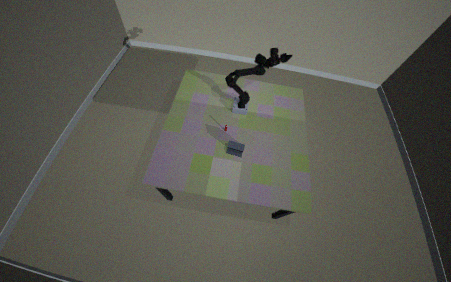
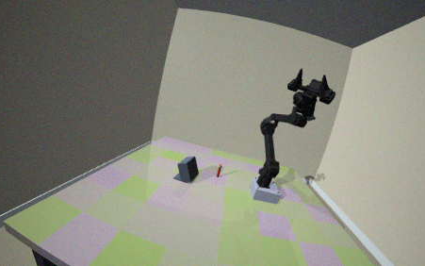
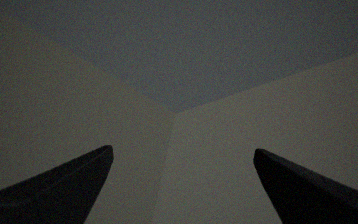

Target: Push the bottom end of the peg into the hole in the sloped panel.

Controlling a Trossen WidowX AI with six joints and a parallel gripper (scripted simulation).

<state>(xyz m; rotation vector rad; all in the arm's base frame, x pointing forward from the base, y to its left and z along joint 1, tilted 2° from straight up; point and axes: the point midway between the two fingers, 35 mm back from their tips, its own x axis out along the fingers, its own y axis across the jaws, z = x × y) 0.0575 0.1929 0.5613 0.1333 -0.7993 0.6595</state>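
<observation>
Now: gripper tip 18 cm short of the red square peg, 38 cm to the left of it and 59 cm above it. From my gripper tip the other things lie so: dark sloped panel 36 cm ahead, 30 cm to the right, 60 cm below.
</observation>
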